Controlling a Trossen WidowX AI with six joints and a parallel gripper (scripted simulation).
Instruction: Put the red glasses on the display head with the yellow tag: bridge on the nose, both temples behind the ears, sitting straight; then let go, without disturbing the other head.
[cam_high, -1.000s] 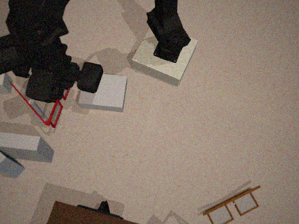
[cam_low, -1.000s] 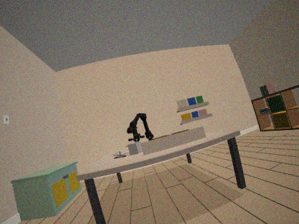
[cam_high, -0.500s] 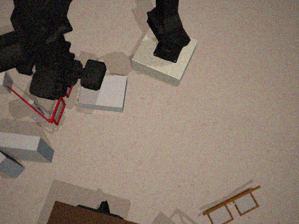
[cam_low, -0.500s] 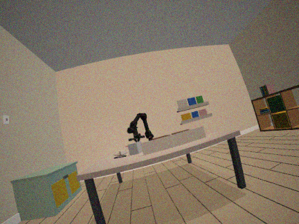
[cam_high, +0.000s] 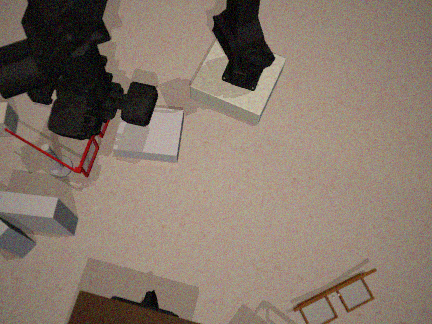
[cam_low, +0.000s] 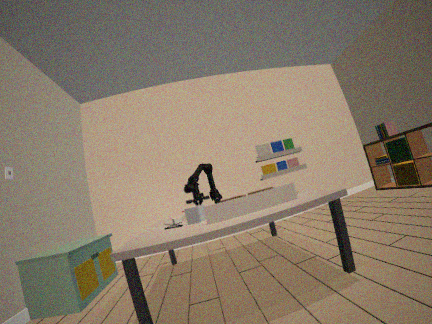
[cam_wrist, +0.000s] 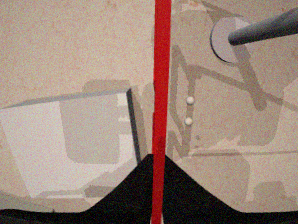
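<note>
The small peg lies 9 cm ahead of my gripper tip, 5 cm to the right of it and 4 cm below it.
</note>
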